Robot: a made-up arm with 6 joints. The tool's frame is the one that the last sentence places.
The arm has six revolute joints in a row. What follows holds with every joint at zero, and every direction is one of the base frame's.
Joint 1 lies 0.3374 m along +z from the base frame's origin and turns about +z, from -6.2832 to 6.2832 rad.
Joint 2 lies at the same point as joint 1 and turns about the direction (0, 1, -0.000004), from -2.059 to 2.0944 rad.
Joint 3 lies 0.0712 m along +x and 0.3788 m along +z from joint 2 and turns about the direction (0, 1, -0.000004), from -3.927 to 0.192 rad.
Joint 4 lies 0.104 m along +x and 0.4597 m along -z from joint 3 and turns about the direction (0, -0.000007, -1), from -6.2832 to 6.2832 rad.
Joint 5 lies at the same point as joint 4 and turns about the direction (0, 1, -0.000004), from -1.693 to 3.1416 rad.
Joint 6 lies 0.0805 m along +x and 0.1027 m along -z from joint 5 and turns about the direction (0, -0.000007, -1), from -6.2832 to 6.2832 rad.
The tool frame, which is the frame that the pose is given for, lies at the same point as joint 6; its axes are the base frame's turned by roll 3.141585, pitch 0 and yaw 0 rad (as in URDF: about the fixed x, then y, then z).
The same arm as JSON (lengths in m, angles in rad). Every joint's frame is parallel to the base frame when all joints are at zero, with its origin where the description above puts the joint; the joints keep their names.
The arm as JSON. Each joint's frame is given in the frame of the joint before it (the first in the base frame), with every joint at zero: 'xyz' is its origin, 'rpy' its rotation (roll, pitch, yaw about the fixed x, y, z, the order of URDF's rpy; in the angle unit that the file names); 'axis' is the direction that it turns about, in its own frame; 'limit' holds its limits. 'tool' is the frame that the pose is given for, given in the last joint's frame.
{
  "units": {
    "length": "m",
    "angle": "rad"
  },
  "joints": [
    {
      "name": "joint 1",
      "type": "revolute",
      "origin": {
        "xyz": [
          0.0,
          0.0,
          0.3374
        ],
        "rpy": [
          0.0,
          0.0,
          0.0
        ]
      },
      "axis": "+z",
      "limit": {
        "lower": -6.2832,
        "upper": 6.2832
      }
    },
    {
      "name": "joint 2",
      "type": "revolute",
      "origin": {
        "xyz": [
          0.0,
          0.0,
          0.0
        ],
        "rpy": [
          0.0,
          0.0,
          0.0
        ]
      },
      "axis": "+y",
      "limit": {
        "lower": -2.059,
        "upper": 2.0944
      }
    },
    {
      "name": "joint 3",
      "type": "revolute",
      "origin": {
        "xyz": [
          0.0712,
          0.0,
          0.3788
        ],
        "rpy": [
          0.0,
          0.0,
          0.0
        ]
      },
      "axis": "+y",
      "limit": {
        "lower": -3.927,
        "upper": 0.192
      }
    },
    {
      "name": "joint 4",
      "type": "revolute",
      "origin": {
        "xyz": [
          0.104,
          0.0,
          -0.4597
        ],
        "rpy": [
          0.0,
          0.0,
          0.0
        ]
      },
      "axis": "-z",
      "limit": {
        "lower": -6.2832,
        "upper": 6.2832
      }
    },
    {
      "name": "joint 5",
      "type": "revolute",
      "origin": {
        "xyz": [
          0.0,
          0.0,
          0.0
        ],
        "rpy": [
          0.0,
          0.0,
          0.0
        ]
      },
      "axis": "+y",
      "limit": {
        "lower": -1.693,
        "upper": 3.1416
      }
    },
    {
      "name": "joint 6",
      "type": "revolute",
      "origin": {
        "xyz": [
          0.0805,
          0.0,
          -0.1027
        ],
        "rpy": [
          0.0,
          0.0,
          0.0
        ]
      },
      "axis": "-z",
      "limit": {
        "lower": -6.2832,
        "upper": 6.2832
      }
    }
  ],
  "tool": {
    "origin": {
      "xyz": [
        0.0,
        0.0,
        0.0
      ],
      "rpy": [
        3.1416,
        0.0,
        0.0
      ]
    }
  }
}

